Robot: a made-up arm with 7 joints.
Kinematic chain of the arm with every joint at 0, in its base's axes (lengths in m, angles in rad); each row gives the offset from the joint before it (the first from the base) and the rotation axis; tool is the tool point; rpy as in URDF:
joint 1: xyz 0 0 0.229 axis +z
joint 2: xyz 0 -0.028 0.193 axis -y
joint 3: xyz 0 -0.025 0.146 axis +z
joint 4: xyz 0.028 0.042 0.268 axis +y
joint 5: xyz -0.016 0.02 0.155 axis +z
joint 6: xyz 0 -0.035 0.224 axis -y
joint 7: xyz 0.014 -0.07 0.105 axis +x
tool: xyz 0 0 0 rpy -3.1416 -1.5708 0
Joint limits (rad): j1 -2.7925..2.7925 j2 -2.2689..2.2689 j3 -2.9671..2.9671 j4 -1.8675..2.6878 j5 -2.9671..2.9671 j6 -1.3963..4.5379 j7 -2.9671..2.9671
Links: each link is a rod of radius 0.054 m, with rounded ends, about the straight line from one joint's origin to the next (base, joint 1, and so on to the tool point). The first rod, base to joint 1, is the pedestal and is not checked.
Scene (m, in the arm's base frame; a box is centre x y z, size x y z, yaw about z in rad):
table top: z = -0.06
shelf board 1: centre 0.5 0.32 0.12 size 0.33 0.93 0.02 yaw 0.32
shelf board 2: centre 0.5 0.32 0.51 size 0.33 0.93 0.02 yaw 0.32
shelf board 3: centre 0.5 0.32 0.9 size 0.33 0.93 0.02 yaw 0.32
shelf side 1: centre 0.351 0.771 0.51 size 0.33 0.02 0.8 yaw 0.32
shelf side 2: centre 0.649 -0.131 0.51 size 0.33 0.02 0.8 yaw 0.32
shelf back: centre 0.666 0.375 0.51 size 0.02 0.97 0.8 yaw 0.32
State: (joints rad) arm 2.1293 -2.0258 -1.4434 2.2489 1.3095 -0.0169 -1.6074
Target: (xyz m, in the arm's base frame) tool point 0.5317 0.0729 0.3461
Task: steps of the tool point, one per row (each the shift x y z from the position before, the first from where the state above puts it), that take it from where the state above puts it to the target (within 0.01 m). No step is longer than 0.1 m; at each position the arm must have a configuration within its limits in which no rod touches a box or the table.
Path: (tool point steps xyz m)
1: 0.0688 -0.0251 0.0037
2: 0.0671 -0.0437 0.0090
3: 0.0606 -0.0623 0.0138

